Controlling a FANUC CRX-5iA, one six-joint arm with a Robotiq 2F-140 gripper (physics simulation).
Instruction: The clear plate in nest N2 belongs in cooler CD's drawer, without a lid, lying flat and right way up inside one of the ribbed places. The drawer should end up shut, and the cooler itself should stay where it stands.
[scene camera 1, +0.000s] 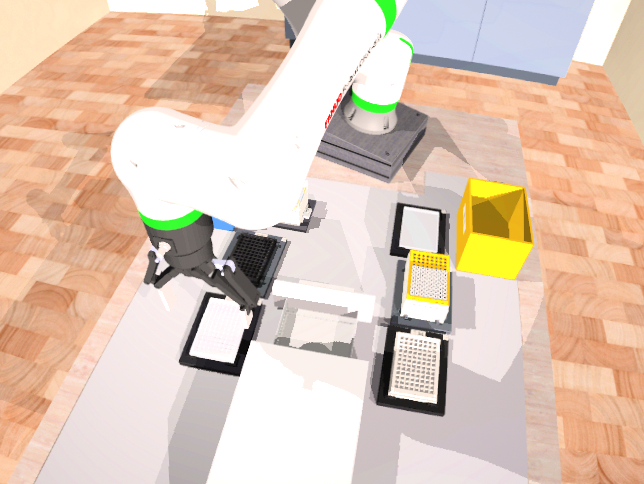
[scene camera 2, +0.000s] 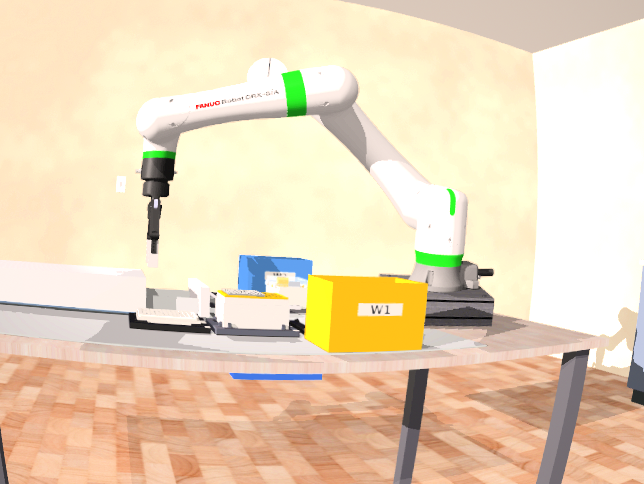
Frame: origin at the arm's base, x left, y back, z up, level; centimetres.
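Seen in the pictures: gripper, fingertip midpoint: (scene camera 1: 209, 313) (scene camera 2: 151, 265); arm's base, link origin: (scene camera 1: 369, 117) (scene camera 2: 436, 285).
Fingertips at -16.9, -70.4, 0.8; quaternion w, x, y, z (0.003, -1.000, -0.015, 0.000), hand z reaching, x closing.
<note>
Offsets run from my fingertips to a thing's top centre, as dx, dy, dz. "spot": to the spot under its first point.
My gripper (scene camera 1: 206, 307) (scene camera 2: 152, 259) is open and empty, pointing down above the left front nest. A whitish, finely gridded plate {+0.6, +1.3, -6.3} (scene camera 1: 218, 333) lies flat in that black-framed nest {+0.6, +1.3, -7.2} (scene camera 1: 193, 359). A pale, smooth plate {+34.9, +37.8, -7.0} (scene camera 1: 419, 230) lies in the right back nest {+34.9, +37.8, -7.2} (scene camera 1: 396, 236). Nest labels are not readable, so I cannot tell which is N2. The white cooler (scene camera 1: 296, 416) (scene camera 2: 72, 286) stands at the front middle. Its drawer {spot: +18.4, +10.1, -2.9} (scene camera 1: 322, 299) (scene camera 2: 199, 298) is pulled out towards the robot base; no plate shows in the visible part of its inside. The cooler's name is not readable.
A black rack {-0.1, +19.3, -6.3} (scene camera 1: 255, 257) stands behind the left front nest. On the right are a yellow-topped tip box {+37.5, +19.9, -1.3} (scene camera 1: 427, 283) (scene camera 2: 252, 307) and a white well plate {+37.8, +2.8, -6.3} (scene camera 1: 415, 366) (scene camera 2: 166, 315). A yellow bin {+50.6, +38.1, +3.0} (scene camera 1: 494, 255) (scene camera 2: 372, 317) and a blue bin {-14.3, +35.9, +3.0} (scene camera 2: 252, 270) stand further back.
</note>
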